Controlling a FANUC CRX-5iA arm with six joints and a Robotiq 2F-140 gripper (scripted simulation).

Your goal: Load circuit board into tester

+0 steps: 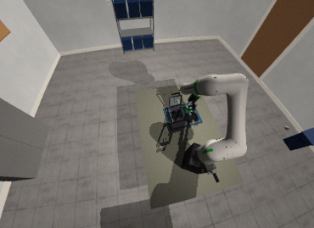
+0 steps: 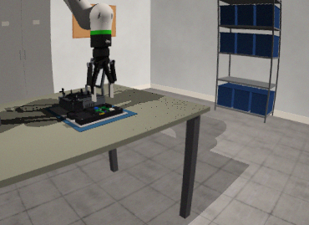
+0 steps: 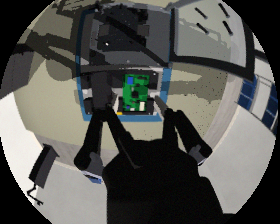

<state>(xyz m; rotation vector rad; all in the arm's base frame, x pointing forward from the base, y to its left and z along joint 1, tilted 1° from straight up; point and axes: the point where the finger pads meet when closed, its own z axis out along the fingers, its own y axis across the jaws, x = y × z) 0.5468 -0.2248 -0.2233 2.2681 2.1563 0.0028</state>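
Right now my hand is 7 cm above the green circuit board. The rest, counted from my hand: tester lid 17 cm to the left, 9 cm ahead, 9 cm above; tester plate 18 cm to the left, 3 cm behind, 2 cm below.
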